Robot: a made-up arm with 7 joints. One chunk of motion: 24 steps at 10 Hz.
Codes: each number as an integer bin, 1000 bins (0 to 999) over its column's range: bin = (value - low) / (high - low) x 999, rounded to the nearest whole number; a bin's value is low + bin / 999 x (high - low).
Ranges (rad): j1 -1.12..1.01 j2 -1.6..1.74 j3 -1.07..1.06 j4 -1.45..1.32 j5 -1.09..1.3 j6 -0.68..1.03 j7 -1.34..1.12
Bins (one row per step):
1: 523 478 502 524 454 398 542
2: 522 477 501 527 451 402 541
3: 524 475 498 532 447 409 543
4: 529 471 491 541 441 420 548
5: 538 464 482 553 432 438 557
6: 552 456 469 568 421 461 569
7: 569 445 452 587 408 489 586
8: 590 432 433 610 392 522 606
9: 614 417 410 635 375 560 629
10: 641 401 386 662 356 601 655
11: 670 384 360 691 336 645 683
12: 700 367 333 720 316 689 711
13: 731 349 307 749 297 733 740
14: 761 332 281 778 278 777 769
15: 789 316 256 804 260 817 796
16: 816 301 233 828 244 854 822
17: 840 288 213 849 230 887 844
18: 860 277 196 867 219 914 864
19: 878 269 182 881 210 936 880
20: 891 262 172 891 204 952 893
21: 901 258 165 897 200 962 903
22: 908 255 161 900 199 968 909
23: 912 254 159 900 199 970 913
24: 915 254 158 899 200 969 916
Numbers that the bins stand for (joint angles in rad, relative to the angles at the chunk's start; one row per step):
1: -0.0049 -0.0019 0.0003 0.0029 -0.0039 0.0013 -0.0053
2: -0.0070 -0.0052 -0.0018 0.0113 -0.0110 0.0081 -0.0078
3: -0.0028 -0.0119 -0.0082 0.0251 -0.0206 0.0201 -0.0029
4: 0.0079 -0.0253 -0.0231 0.0501 -0.0350 0.0389 0.0094
5: 0.0271 -0.0487 -0.0423 0.0833 -0.0565 0.0697 0.0316
6: 0.0569 -0.0754 -0.0700 0.1249 -0.0828 0.1091 0.0611
7: 0.0932 -0.1122 -0.1063 0.1776 -0.1139 0.1570 0.1030
8: 0.1380 -0.1557 -0.1468 0.2414 -0.1522 0.2135 0.1523
9: 0.1891 -0.2058 -0.1958 0.3107 -0.1929 0.2786 0.2089
10: 0.2467 -0.2593 -0.2470 0.3856 -0.2383 0.3487 0.2729
11: 0.3085 -0.3162 -0.3024 0.4660 -0.2862 0.4241 0.3419
12: 0.3725 -0.3730 -0.3600 0.5464 -0.3340 0.4994 0.4108
13: 0.4386 -0.4332 -0.4154 0.6268 -0.3795 0.5747 0.4822
14: 0.5026 -0.4900 -0.4709 0.7072 -0.4249 0.6500 0.5536
15: 0.5623 -0.5435 -0.5242 0.7793 -0.4680 0.7185 0.6201
16: 0.6198 -0.5937 -0.5732 0.8459 -0.5063 0.7818 0.6841
17: 0.6710 -0.6371 -0.6159 0.9041 -0.5397 0.8383 0.7383
18: 0.7136 -0.6739 -0.6521 0.9540 -0.5661 0.8845 0.7876
19: 0.7520 -0.7006 -0.6820 0.9928 -0.5876 0.9222 0.8270
20: 0.7797 -0.7240 -0.7033 1.0205 -0.6020 0.9495 0.8590
21: 0.8011 -0.7374 -0.7182 1.0372 -0.6115 0.9667 0.8836
22: 0.8160 -0.7474 -0.7267 1.0455 -0.6139 0.9769 0.8984
23: 0.8245 -0.7508 -0.7310 1.0455 -0.6139 0.9804 0.9082
24: 0.8309 -0.7508 -0.7331 1.0427 -0.6115 0.9786 0.9156

